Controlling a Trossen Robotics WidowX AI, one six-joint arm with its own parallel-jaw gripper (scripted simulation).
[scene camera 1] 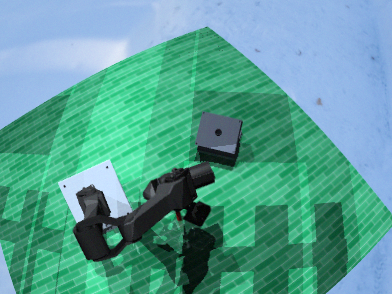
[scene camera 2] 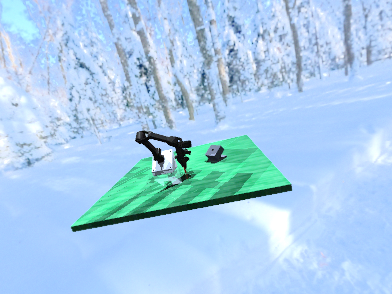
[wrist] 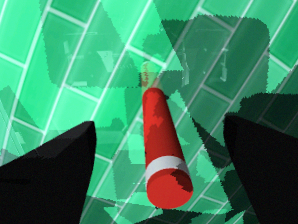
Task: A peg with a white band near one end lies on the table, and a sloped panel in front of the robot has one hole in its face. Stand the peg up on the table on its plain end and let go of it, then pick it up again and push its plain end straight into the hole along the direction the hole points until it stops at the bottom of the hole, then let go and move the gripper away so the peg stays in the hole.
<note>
The gripper is open, holding nothing. Also in view: a red peg.
</note>
